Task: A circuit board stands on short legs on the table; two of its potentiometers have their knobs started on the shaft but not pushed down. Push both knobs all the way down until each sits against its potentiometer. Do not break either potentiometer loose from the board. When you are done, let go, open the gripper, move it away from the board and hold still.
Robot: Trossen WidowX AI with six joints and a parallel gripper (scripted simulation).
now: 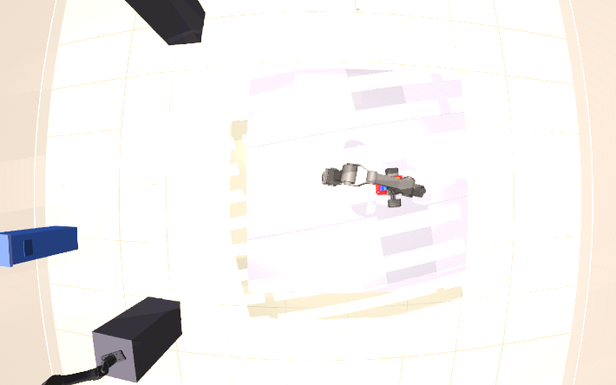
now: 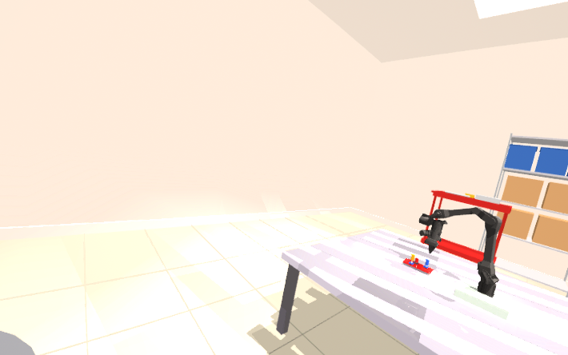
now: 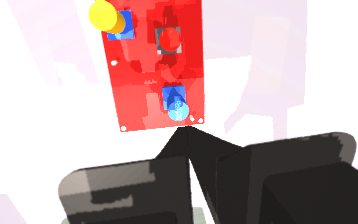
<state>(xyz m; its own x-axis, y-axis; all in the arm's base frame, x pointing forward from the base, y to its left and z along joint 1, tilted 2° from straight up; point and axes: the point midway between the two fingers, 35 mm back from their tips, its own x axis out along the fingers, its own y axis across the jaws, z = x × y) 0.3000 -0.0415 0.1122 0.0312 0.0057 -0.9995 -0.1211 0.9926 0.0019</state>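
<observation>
The blue knob is 6 cm below my gripper tip. From my gripper tip the other things lie so: orange knob (7 cm ahead, 5 cm to the left, 5 cm below).
</observation>
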